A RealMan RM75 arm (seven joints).
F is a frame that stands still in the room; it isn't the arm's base.
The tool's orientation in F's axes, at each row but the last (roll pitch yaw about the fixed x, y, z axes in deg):
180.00 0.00 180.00
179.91 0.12 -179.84
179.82 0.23 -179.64
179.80 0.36 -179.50
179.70 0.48 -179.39
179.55 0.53 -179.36
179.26 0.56 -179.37
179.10 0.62 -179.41
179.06 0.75 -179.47
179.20 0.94 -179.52
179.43 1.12 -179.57
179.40 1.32 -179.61
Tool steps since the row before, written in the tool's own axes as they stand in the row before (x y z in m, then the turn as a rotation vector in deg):
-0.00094 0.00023 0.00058 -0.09 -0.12 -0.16
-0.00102 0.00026 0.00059 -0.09 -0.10 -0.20
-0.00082 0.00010 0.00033 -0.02 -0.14 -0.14
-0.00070 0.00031 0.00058 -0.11 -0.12 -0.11
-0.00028 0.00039 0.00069 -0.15 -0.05 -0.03
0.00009 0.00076 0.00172 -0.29 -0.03 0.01
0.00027 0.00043 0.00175 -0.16 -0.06 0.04
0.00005 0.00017 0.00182 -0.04 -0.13 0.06
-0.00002 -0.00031 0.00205 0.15 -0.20 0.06
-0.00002 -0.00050 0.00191 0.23 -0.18 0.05
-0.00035 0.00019 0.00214 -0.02 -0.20 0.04
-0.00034 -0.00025 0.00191 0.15 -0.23 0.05
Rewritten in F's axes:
0.00094 0.00023 -0.00058 0.09 -0.12 0.16
0.00102 0.00026 -0.00059 0.09 -0.10 0.20
0.00082 0.00011 -0.00033 0.02 -0.14 0.14
0.00070 0.00032 -0.00057 0.11 -0.12 0.11
0.00028 0.00040 -0.00069 0.15 -0.05 0.03
-0.00008 0.00077 -0.00171 0.29 -0.03 -0.01
-0.00026 0.00045 -0.00175 0.16 -0.06 -0.04
-0.00003 0.00020 -0.00182 0.04 -0.13 -0.06
0.00005 -0.00028 -0.00205 -0.15 -0.20 -0.07
0.00006 -0.00047 -0.00192 -0.23 -0.18 -0.06
0.00039 0.00021 -0.00213 0.02 -0.20 -0.04
0.00039 -0.00023 -0.00190 -0.15 -0.23 -0.06

